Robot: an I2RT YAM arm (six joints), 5 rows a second.
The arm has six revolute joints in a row. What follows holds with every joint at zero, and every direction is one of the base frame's.
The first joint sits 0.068 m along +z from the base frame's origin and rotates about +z.
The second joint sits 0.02 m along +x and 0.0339 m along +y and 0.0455 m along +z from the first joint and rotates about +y.
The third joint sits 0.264 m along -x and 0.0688 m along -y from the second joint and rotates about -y.
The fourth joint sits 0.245 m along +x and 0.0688 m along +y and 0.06 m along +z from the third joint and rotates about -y.
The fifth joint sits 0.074 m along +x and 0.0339 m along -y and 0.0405 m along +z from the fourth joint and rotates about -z.
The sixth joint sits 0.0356 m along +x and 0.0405 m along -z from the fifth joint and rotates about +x.
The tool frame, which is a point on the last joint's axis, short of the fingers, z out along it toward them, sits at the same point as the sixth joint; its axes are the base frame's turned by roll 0, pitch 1.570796 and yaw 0 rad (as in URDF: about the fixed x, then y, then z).
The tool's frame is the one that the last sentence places.
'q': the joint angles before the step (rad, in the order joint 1, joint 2, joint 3, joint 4, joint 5, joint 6). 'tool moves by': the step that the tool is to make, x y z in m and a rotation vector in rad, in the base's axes. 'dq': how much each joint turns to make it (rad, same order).
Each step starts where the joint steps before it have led.
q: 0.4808, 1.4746, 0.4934, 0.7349, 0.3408, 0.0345
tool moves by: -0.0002, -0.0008, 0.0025, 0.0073, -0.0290, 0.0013
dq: -0.0024, -0.0024, -0.0065, 0.0359, -0.0020, -0.0080
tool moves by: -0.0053, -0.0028, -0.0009, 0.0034, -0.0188, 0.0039
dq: -0.0006, -0.0153, -0.0295, 0.0348, -0.0032, -0.0068
